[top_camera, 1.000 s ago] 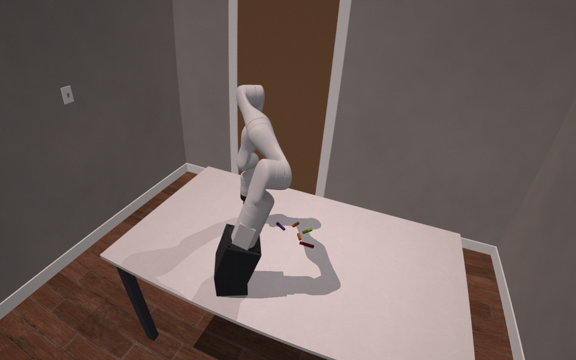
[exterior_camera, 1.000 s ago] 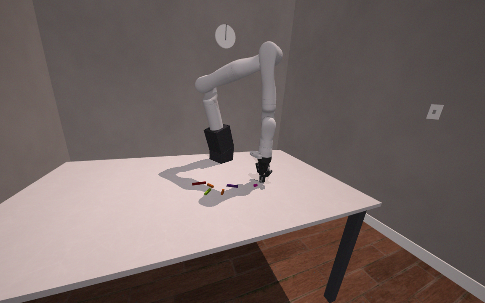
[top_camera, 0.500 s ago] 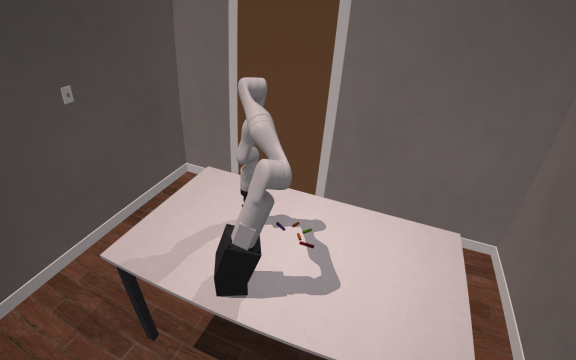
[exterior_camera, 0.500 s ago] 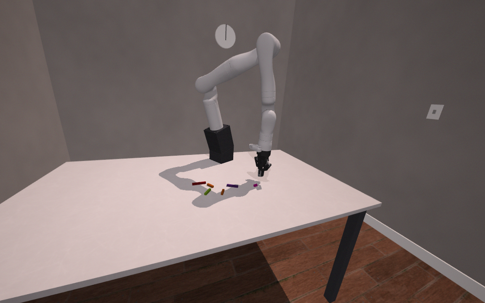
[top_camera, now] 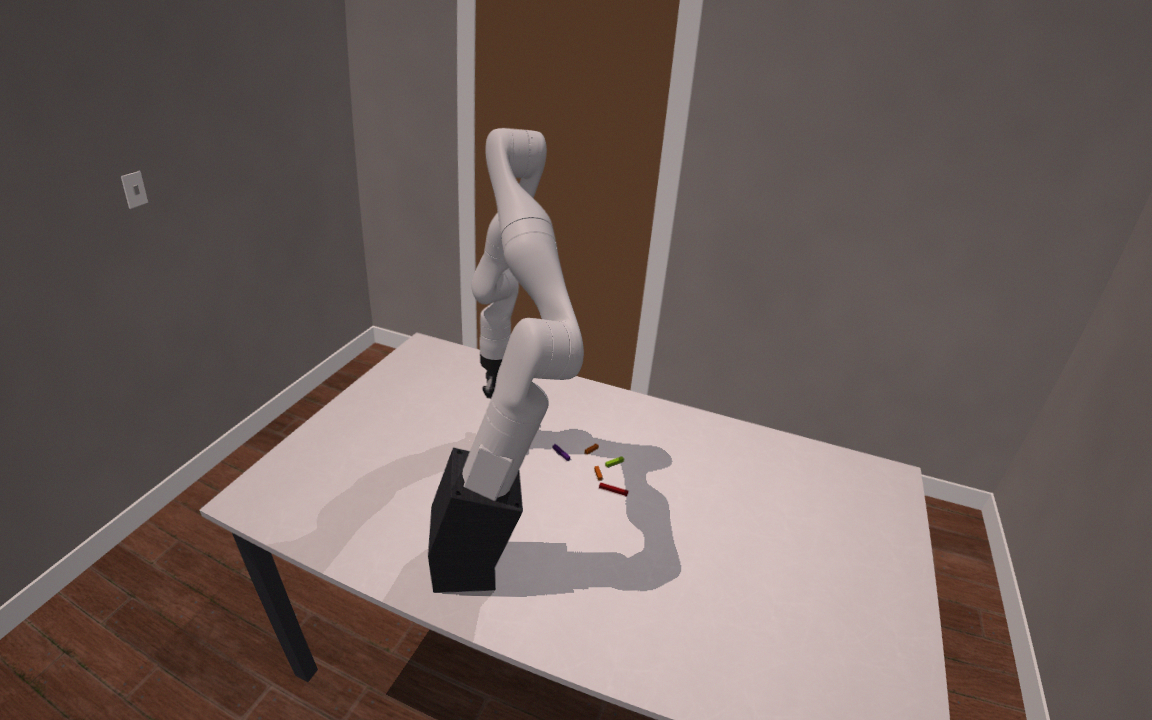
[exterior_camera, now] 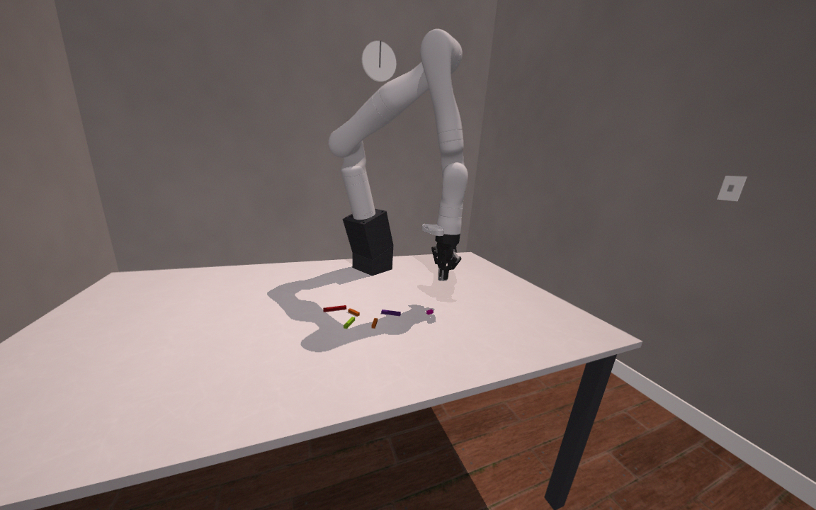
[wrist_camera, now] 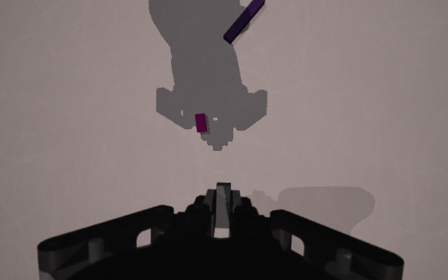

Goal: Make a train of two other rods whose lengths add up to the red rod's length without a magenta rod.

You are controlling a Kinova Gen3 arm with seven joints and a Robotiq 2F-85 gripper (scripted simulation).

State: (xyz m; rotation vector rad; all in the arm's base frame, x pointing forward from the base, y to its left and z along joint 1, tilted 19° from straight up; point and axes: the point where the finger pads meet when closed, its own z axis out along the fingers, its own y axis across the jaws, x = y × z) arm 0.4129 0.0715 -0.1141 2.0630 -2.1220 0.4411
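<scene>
My hand is 3 cm short of the magenta rod, 6 cm to the left of it and 11 cm above it. The rest, counted from my hand: grey rod (1 cm below); purple rod (2 cm behind, 18 cm to the right, 11 cm below); lime rod (3 cm behind, 31 cm to the right, 11 cm below).
</scene>
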